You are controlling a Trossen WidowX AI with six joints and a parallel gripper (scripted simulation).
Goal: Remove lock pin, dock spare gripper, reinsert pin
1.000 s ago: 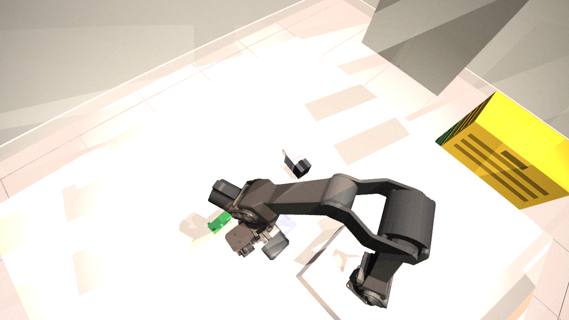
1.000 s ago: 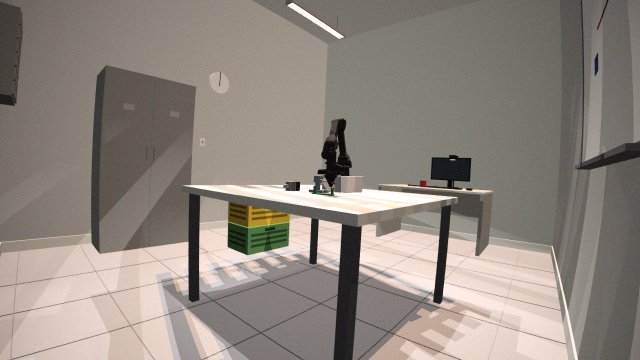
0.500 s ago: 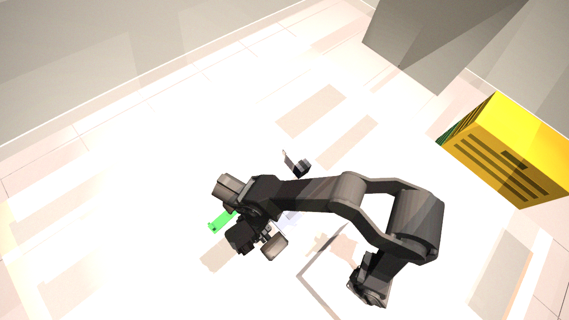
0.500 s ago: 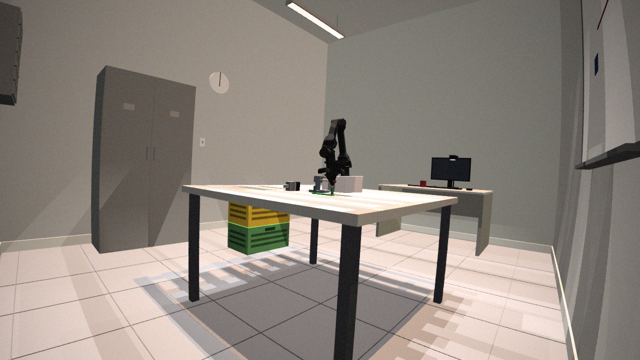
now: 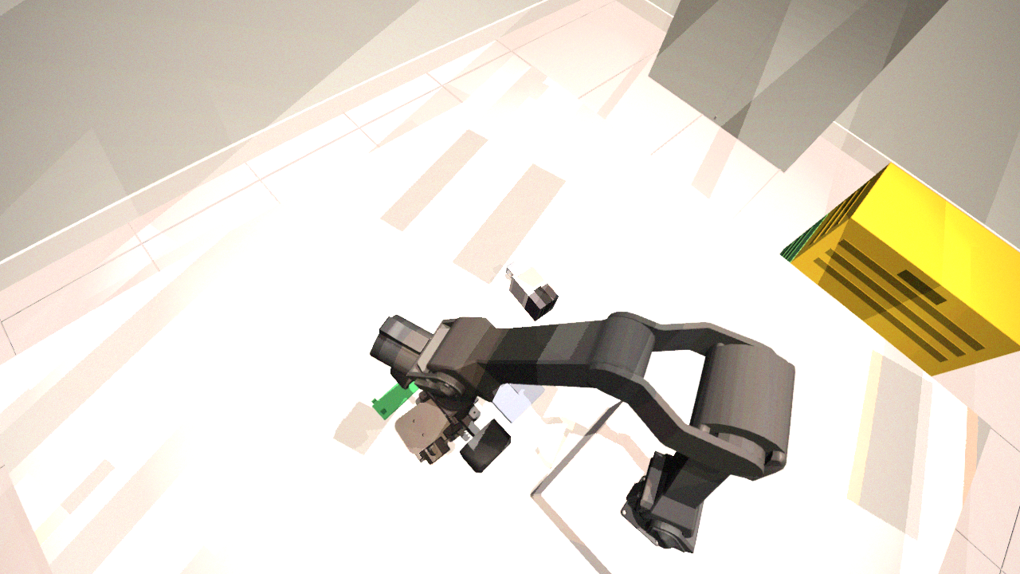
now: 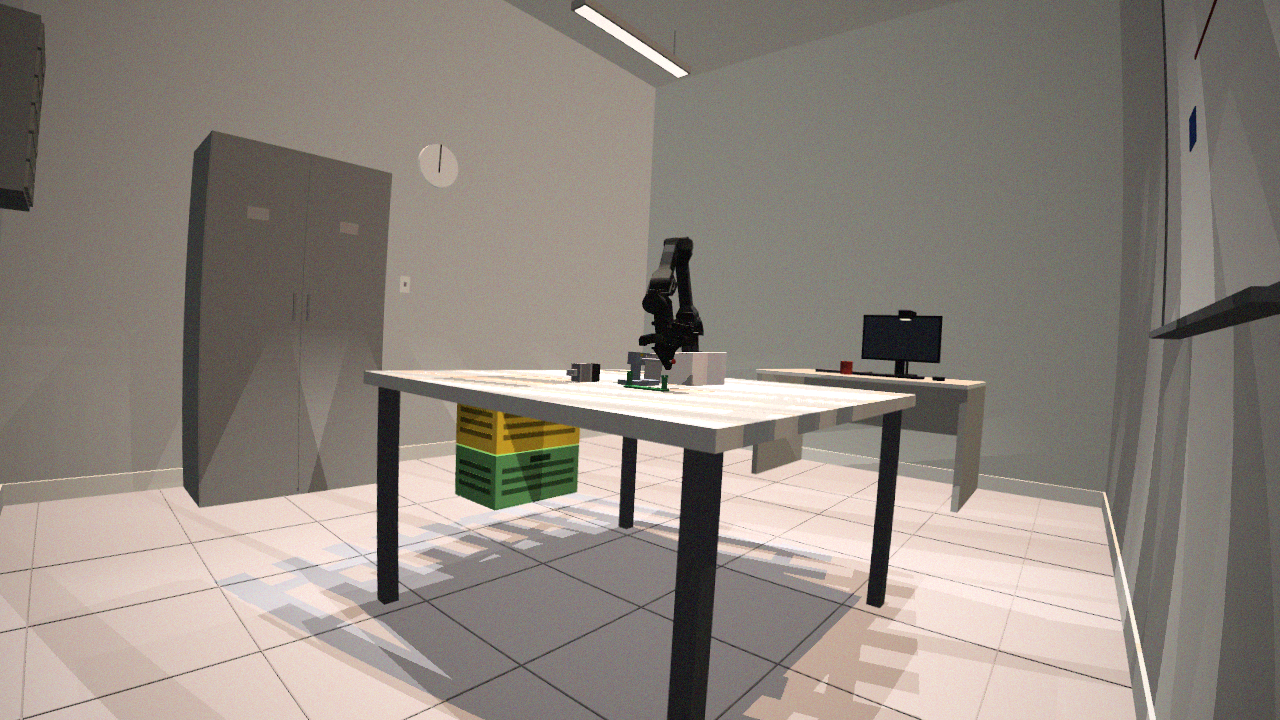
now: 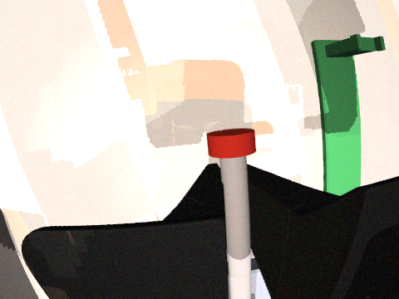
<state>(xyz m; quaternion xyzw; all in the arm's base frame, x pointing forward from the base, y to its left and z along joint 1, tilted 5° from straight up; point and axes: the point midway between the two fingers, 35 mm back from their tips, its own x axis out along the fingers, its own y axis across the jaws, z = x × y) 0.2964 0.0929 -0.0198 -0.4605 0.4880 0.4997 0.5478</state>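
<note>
The pin cradle is 9 cm ahead of my gripper tip, 3 cm below it and 1 cm to the right of it. Round my gripper tip: socket (12 cm to the right, 2 cm behind); spare gripper (28 cm to the right, 6 cm ahead, 3 cm below).
</note>
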